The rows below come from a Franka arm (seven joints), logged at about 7 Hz.
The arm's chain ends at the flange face. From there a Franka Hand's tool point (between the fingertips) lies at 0.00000 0.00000 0.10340 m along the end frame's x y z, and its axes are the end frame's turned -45 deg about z.
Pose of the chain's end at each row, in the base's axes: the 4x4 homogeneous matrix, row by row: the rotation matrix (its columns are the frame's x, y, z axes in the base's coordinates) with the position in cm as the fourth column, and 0 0 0 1 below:
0.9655, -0.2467, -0.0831, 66.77; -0.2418, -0.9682, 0.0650, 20.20; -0.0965, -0.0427, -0.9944, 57.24; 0, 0, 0, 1
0.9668, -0.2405, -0.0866, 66.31; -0.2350, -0.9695, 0.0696, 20.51; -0.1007, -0.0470, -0.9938, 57.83; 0, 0, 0, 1
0.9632, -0.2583, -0.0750, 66.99; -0.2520, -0.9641, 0.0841, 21.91; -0.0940, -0.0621, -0.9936, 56.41; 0, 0, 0, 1
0.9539, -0.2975, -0.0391, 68.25; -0.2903, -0.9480, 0.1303, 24.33; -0.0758, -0.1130, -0.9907, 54.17; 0, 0, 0, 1
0.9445, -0.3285, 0.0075, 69.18; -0.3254, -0.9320, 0.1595, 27.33; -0.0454, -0.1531, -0.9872, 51.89; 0, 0, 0, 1
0.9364, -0.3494, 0.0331, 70.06; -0.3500, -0.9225, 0.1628, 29.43; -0.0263, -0.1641, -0.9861, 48.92; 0, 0, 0, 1
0.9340, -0.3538, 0.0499, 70.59; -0.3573, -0.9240, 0.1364, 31.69; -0.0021, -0.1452, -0.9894, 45.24; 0, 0, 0, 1
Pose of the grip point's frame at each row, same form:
0.8572, 0.5083, -0.0831, 65.91; 0.5136, -0.8556, 0.0650, 20.87; -0.0380, -0.0984, -0.9944, 46.96; 0, 0, 0, 1
0.8537, 0.5136, -0.0866, 65.41; 0.5194, -0.8517, 0.0696, 21.23; -0.0380, -0.1044, -0.9938, 47.55; 0, 0, 0, 1
0.8637, 0.4984, -0.0750, 66.21; 0.5035, -0.8599, 0.0841, 22.78; -0.0226, -0.1104, -0.9936, 46.14; 0, 0, 0, 1
0.8849, 0.4641, -0.0391, 67.85; 0.4651, -0.8756, 0.1303, 25.68; 0.0263, -0.1335, -0.9907, 43.93; 0, 0, 0, 1
0.9001, 0.4356, 0.0075, 69.26; 0.4289, -0.8891, 0.1595, 28.98; 0.0762, -0.1404, -0.9872, 41.68; 0, 0, 0, 1
0.9092, 0.4151, 0.0331, 70.40; 0.4048, -0.8998, 0.1628, 31.11; 0.0974, -0.1346, -0.9861, 38.72; 0, 0, 0, 1
0.9106, 0.4103, 0.0499, 71.11; 0.4007, -0.9060, 0.1364, 33.10; 0.1012, -0.1042, -0.9894, 35.01; 0, 0, 0, 1

